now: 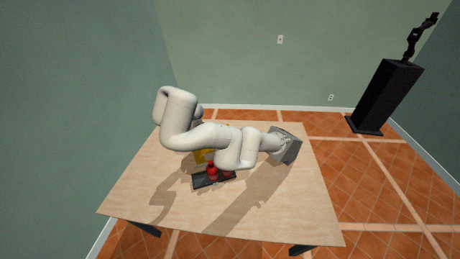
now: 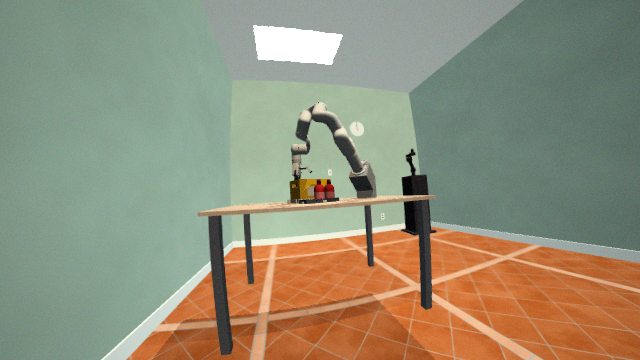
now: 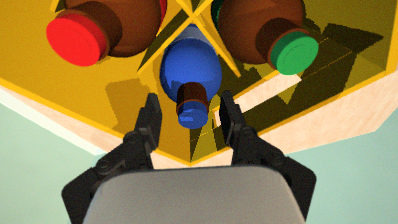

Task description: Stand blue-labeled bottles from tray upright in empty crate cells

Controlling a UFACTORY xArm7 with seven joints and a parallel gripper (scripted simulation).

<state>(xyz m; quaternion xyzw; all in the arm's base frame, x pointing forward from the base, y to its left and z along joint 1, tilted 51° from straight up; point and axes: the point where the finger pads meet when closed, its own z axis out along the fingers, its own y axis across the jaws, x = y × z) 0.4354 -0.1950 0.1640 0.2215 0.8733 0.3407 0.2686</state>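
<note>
Right now the blue-labeled bottle is 7 cm below my hand. Round my hand: yellow crate: 10 cm behind, 8 cm below; dark tray: 19 cm to the left, 15 cm below, 15 cm behind.
</note>
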